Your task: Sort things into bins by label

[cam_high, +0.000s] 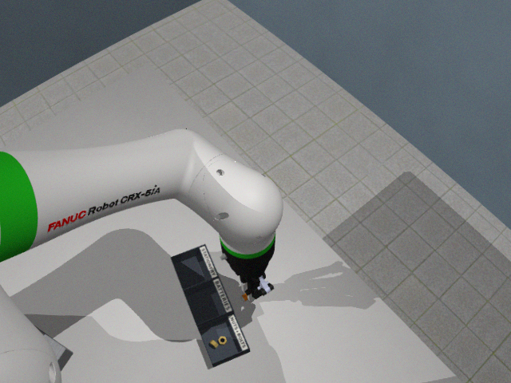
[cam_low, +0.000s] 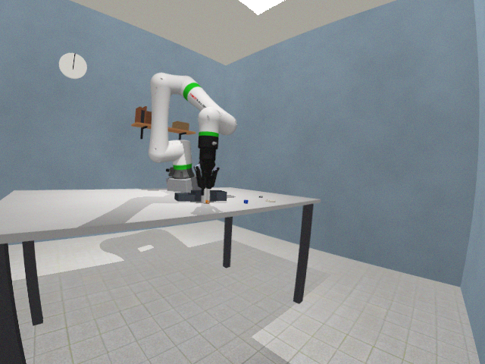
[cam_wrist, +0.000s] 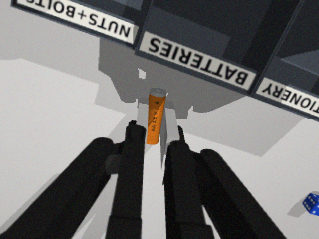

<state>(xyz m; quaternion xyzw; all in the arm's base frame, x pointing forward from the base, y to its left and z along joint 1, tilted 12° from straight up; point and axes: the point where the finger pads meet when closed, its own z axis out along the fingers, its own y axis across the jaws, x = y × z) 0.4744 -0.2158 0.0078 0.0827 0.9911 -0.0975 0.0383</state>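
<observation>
Right now the dark three-part bin is 80 mm behind my hand, 40 mm to the left of it and 10 mm below it. The rest, counted from my hand: orange battery (30 mm below); cream domino (150 mm ahead, 340 mm to the left, 30 mm below); blue die (110 mm ahead, 170 mm to the left, 30 mm below).
</observation>
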